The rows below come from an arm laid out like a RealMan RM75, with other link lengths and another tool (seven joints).
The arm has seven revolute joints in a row. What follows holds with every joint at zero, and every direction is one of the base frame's.
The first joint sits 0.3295 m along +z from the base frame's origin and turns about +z.
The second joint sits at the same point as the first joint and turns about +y.
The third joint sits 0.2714 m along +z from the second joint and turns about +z.
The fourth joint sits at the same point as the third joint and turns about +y.
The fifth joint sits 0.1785 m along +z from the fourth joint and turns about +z.
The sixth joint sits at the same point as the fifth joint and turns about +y.
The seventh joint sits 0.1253 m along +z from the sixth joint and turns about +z.
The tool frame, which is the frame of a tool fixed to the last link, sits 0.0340 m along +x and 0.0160 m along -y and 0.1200 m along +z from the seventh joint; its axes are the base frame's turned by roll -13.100, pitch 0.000 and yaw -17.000 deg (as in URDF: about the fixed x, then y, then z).
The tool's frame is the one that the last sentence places.
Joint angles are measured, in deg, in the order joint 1, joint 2, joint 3, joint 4, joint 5, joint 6, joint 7. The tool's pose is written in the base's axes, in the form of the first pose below.
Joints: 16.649 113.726 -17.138 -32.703 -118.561 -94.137 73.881
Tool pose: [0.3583 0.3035 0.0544 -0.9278 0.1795 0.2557 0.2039]
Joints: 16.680 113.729 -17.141 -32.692 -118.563 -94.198 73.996
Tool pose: [0.3579 0.3035 0.0543 -0.9276 0.1800 0.2565 0.2032]
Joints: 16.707 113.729 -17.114 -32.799 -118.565 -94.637 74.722
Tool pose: [0.3560 0.3028 0.0542 -0.9265 0.1831 0.2609 0.1999]
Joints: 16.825 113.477 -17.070 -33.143 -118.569 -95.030 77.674
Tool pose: [0.3548 0.3023 0.0561 -0.9215 0.2006 0.2698 0.1945]
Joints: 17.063 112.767 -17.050 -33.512 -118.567 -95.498 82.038
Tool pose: [0.3542 0.3024 0.0610 -0.9139 0.2261 0.2804 0.1873]
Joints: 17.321 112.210 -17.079 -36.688 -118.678 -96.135 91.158
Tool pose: [0.3542 0.3040 0.0722 -0.8987 0.2734 0.2917 0.1802]
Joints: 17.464 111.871 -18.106 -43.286 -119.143 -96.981 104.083
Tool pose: [0.3544 0.3052 0.0883 -0.8796 0.3329 0.2929 0.1724]
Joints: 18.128 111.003 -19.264 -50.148 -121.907 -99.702 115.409
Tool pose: [0.3528 0.3006 0.1022 -0.8705 0.3800 0.2733 0.1520]
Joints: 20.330 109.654 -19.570 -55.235 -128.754 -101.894 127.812
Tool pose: [0.3580 0.2953 0.1122 -0.8491 0.4544 0.2350 0.1314]
